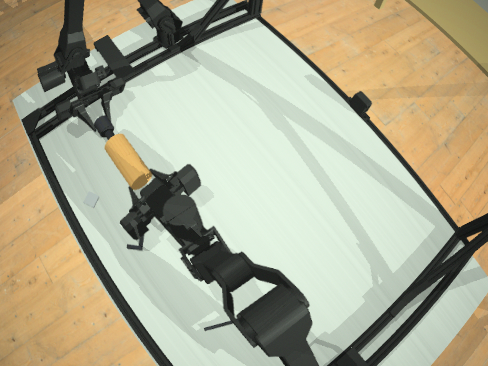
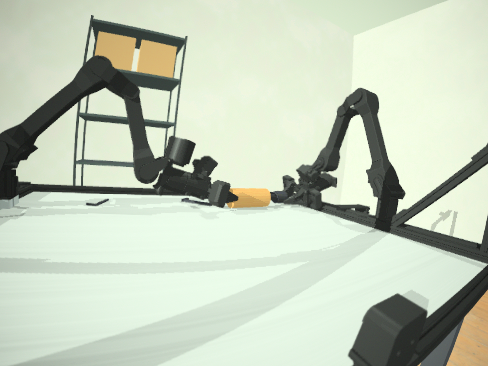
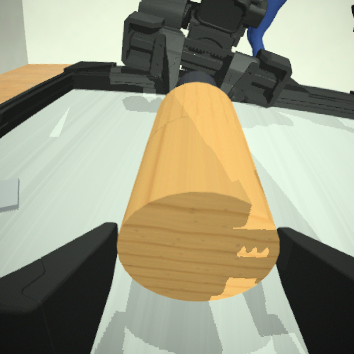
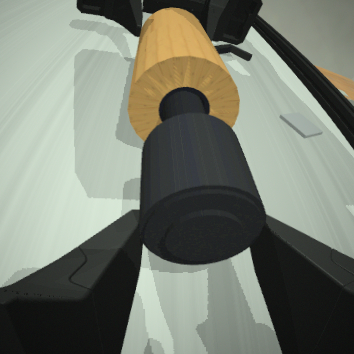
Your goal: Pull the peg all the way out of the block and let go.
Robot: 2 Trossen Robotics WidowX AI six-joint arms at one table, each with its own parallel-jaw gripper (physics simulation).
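Frame: origin at the left arm's base, x ahead, y left, z up, level; metres.
Where they show: left gripper, fingertip midpoint: [image 1: 139, 178] [image 2: 232, 197] [image 3: 197, 237]; right gripper, fingertip midpoint: [image 1: 103, 127] [image 2: 280, 200] [image 4: 196, 222]; right arm's base, link origin: [image 1: 168, 38] [image 2: 384, 219].
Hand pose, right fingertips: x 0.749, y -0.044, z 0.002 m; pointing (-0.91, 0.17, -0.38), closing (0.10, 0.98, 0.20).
Note:
After its pixels a point has its place.
The block [image 1: 125, 157] @[z 0.038, x 0.623, y -0.039 m] [image 2: 250, 198] @[z 0.013, x 0.615, y -0.068 m] [image 3: 195, 165] @[z 0.037, x 0.580, y -0.035 m] [image 4: 175, 40] @[z 0.037, x 0.663, y -0.051 m] is an orange-brown wooden cylinder lying lengthwise between the grippers. The dark peg [image 1: 104, 126] @[z 0.032, x 0.729, y -0.045 m] [image 2: 278, 196] @[z 0.018, x 0.724, y -0.062 m] [image 3: 196, 78] @[z 0.032, x 0.730, y -0.044 m] [image 4: 197, 155] @[z 0.032, x 0.748, y -0.052 m] has a thick head outside the block and a thinner shaft that enters the hole in its end face. How deep the shaft goes is hidden. My left gripper [image 1: 141, 180] @[z 0.012, x 0.573, y -0.038 m] [image 2: 233, 198] @[z 0.012, x 0.573, y -0.038 m] [image 3: 197, 237] @[z 0.012, x 0.573, y -0.038 m] is shut on the block at its far end from the peg, with a finger against each side. My right gripper [image 1: 102, 125] @[z 0.002, x 0.749, y -0.044 m] [image 2: 286, 196] @[z 0.002, x 0.749, y -0.044 m] [image 4: 196, 222] @[z 0.002, x 0.749, y -0.044 m] is shut on the peg's head.
A small flat grey piece [image 1: 91, 200] @[z -0.016, x 0.621, y 0.080 m] [image 3: 9, 194] @[z -0.016, x 0.625, y 0.068 m] [image 4: 301, 125] @[z -0.016, x 0.629, y 0.076 m] lies on the table beside the block. A thin dark angled piece [image 1: 135, 246] @[z -0.011, x 0.468, y 0.060 m] [image 4: 235, 51] @[z -0.015, x 0.471, y 0.059 m] is near the left gripper. Black frame rails [image 1: 300, 47] edge the table. A shelf unit [image 2: 127, 77] stands behind.

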